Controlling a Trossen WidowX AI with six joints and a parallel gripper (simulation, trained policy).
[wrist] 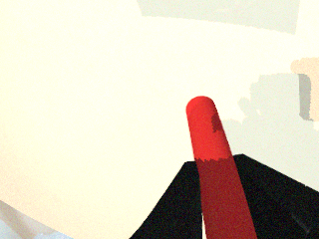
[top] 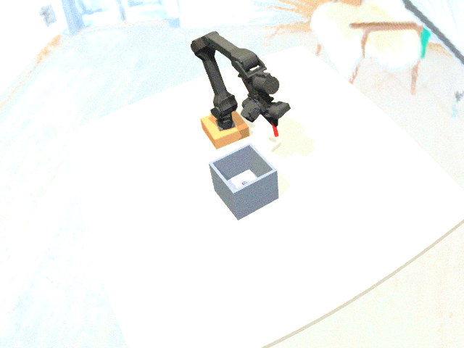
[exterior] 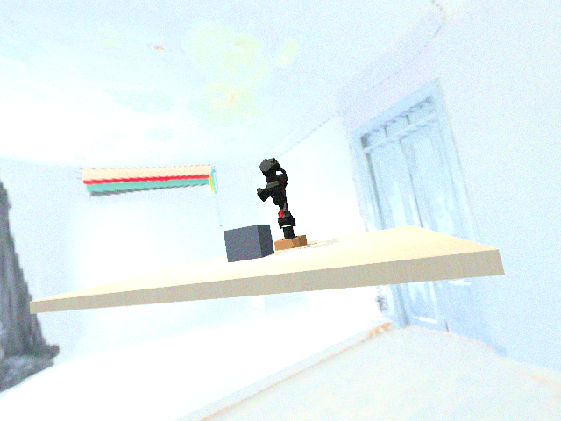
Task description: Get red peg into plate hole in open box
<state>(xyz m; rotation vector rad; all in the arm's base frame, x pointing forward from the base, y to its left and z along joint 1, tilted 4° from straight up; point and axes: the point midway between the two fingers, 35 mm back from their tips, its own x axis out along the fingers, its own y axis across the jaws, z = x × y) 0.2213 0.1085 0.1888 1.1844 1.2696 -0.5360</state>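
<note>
My gripper tip is now 80 mm short of the pale plate, 150 mm to the left of it and 150 mm above it. Also, from my gripper tip: red peg right at my gripper tip.
</note>
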